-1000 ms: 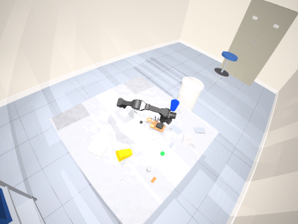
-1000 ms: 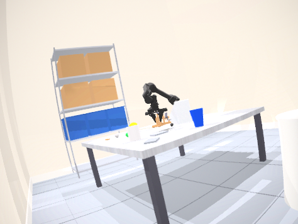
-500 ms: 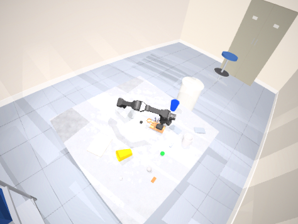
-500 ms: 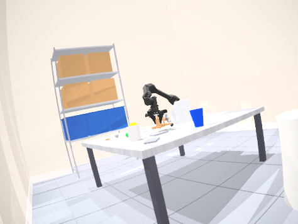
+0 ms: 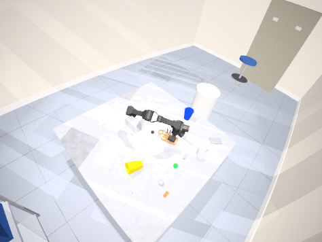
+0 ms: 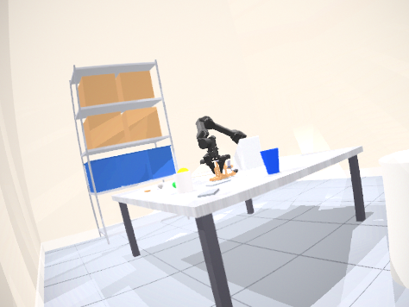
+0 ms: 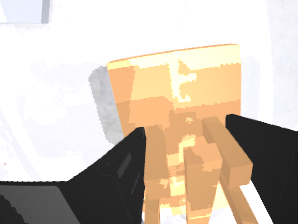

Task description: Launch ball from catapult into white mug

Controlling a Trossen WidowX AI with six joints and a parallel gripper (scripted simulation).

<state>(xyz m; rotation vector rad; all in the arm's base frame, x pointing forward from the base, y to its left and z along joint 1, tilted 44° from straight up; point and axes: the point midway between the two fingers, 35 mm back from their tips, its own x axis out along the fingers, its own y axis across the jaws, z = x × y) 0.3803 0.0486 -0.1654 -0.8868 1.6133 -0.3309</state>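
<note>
The dark ball lies 190 mm behind my gripper tip, 80 mm to the right of it and 20 mm below it. Round my gripper tip: white mug: 270 mm ahead, 100 mm to the left, 10 mm below; then green ball: 200 mm ahead, 180 mm to the right, 20 mm below; then orange catapult: 60 mm behind, 20 mm to the right, 20 mm above.
</note>
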